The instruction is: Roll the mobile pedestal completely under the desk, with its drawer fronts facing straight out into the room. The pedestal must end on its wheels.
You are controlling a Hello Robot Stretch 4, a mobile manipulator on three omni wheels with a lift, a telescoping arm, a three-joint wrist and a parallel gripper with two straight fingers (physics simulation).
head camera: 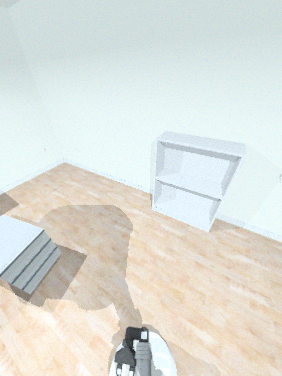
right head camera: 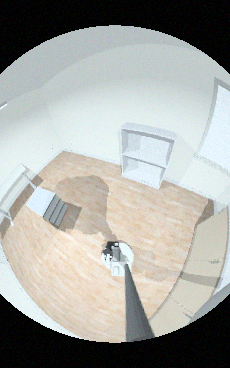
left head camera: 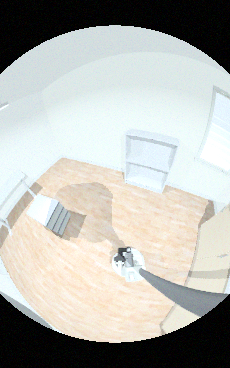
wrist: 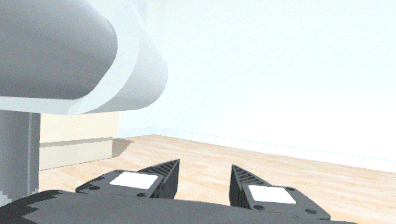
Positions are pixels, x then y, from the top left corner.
Labels:
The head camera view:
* white shelf unit: 216, 160
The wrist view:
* gripper: 204, 177
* beige cabinet: 64, 139

